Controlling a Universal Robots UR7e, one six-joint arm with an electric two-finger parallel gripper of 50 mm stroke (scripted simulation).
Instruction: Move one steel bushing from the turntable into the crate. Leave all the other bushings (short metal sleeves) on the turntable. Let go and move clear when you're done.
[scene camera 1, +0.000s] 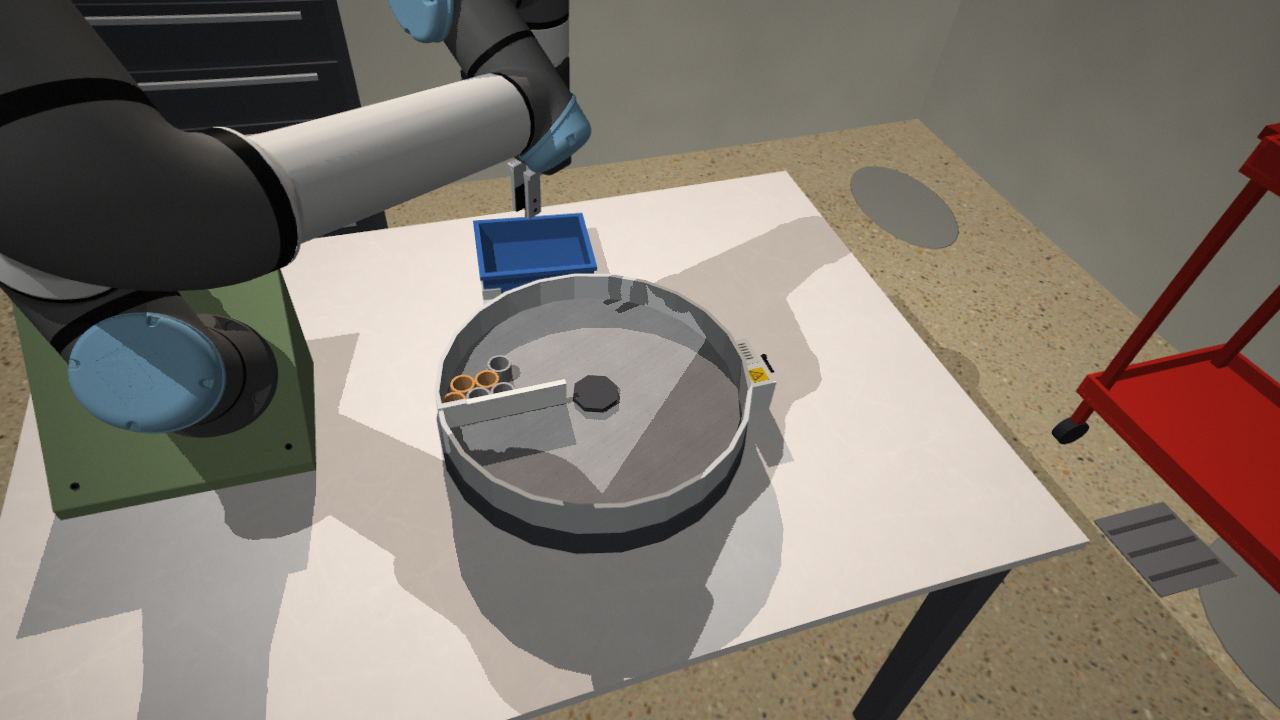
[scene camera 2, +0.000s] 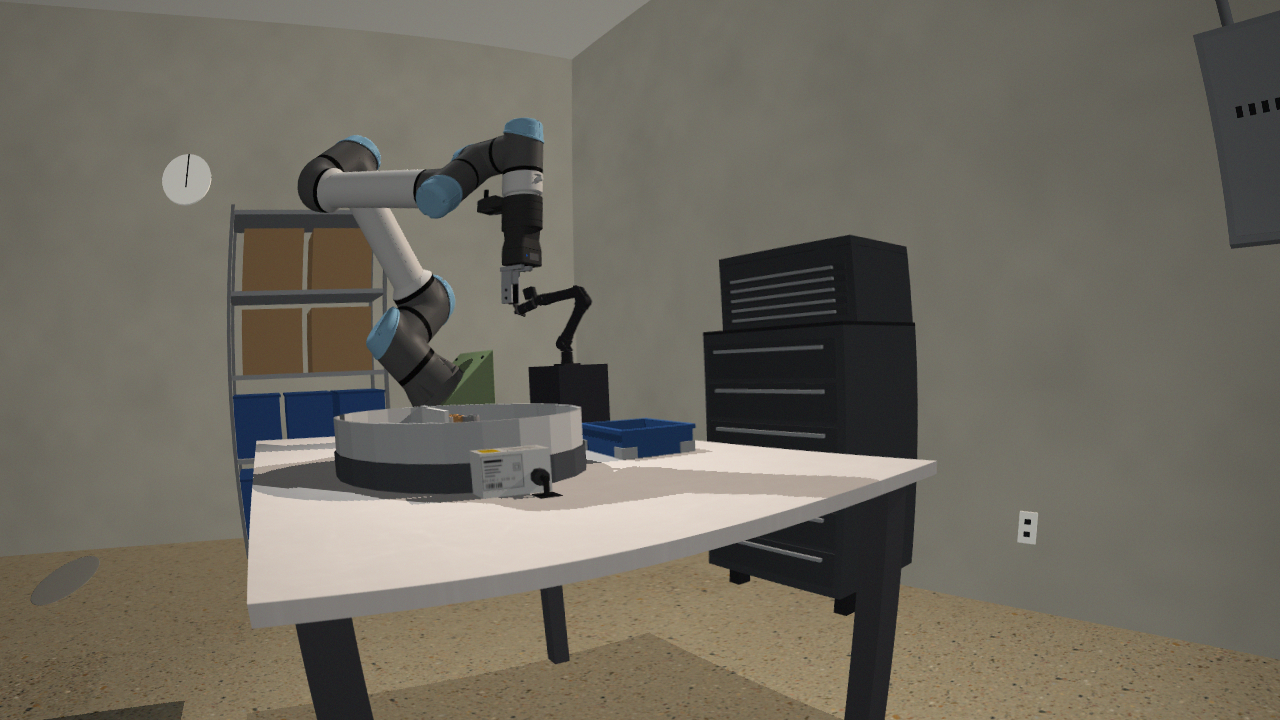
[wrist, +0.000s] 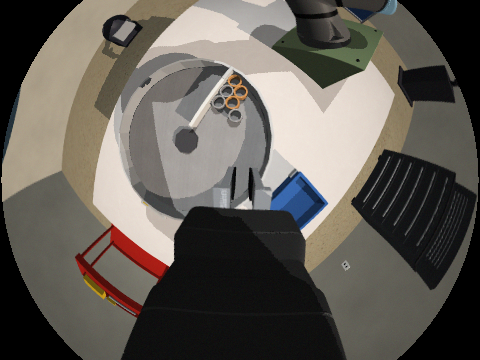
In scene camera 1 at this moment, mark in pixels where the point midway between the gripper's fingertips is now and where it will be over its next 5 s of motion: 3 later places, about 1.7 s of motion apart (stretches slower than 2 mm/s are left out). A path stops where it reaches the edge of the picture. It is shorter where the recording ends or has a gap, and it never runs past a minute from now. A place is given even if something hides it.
My gripper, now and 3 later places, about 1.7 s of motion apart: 527, 211; 557, 113; 542, 164; 527, 217
